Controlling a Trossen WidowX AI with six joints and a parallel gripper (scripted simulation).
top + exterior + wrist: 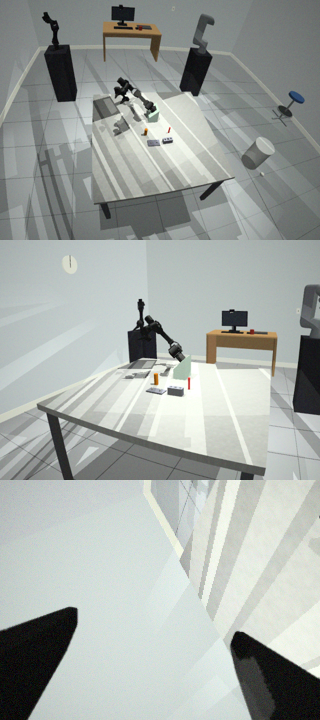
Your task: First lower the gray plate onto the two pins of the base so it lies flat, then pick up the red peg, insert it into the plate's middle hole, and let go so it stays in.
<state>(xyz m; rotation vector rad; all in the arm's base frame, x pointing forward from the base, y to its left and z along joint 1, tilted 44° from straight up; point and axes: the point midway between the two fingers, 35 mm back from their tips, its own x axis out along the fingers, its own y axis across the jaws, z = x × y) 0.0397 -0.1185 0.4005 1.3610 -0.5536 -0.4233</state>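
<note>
Now: the gray plate 270 mm ahead of my gripper tip, 470 mm to the left of it and 290 mm below it. Also, from my gripper tip: red peg: 160 mm ahead, 510 mm to the left, 280 mm below; then orange cylinder: 160 mm ahead, 260 mm to the left, 280 mm below; then pin base: 270 mm ahead, 330 mm to the left, 320 mm below.
</note>
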